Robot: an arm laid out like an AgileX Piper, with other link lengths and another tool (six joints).
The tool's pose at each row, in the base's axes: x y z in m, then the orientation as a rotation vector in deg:
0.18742 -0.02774 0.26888 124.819 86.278 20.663
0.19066 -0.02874 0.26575 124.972 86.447 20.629
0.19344 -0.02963 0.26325 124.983 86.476 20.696
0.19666 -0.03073 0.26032 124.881 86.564 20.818
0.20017 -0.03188 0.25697 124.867 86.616 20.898
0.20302 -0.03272 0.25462 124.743 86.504 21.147
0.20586 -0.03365 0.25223 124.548 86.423 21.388
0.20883 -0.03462 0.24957 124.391 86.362 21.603
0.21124 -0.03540 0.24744 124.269 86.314 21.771
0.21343 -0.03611 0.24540 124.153 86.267 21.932
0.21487 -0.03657 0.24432 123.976 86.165 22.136
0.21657 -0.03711 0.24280 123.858 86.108 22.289
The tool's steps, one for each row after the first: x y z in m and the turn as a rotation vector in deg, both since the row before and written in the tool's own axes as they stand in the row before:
0.00040 0.00131 0.00441 0.201 0.095 -0.018
0.00030 0.00124 0.00363 0.001 0.059 0.003
0.00028 0.00144 0.00425 -0.069 0.087 -0.073
0.00035 0.00147 0.00475 -0.010 0.070 -0.019
0.00035 0.00135 0.00352 -0.219 0.076 0.042
0.00026 0.00134 0.00358 -0.253 0.064 -0.010
0.00027 0.00130 0.00388 -0.208 0.067 -0.007
0.00022 0.00105 0.00313 -0.162 0.053 -0.005
0.00020 0.00090 0.00294 -0.155 0.051 -0.003
0.00013 0.00072 0.00171 -0.238 0.038 0.002
0.00016 0.00071 0.00223 -0.159 0.041 -0.001

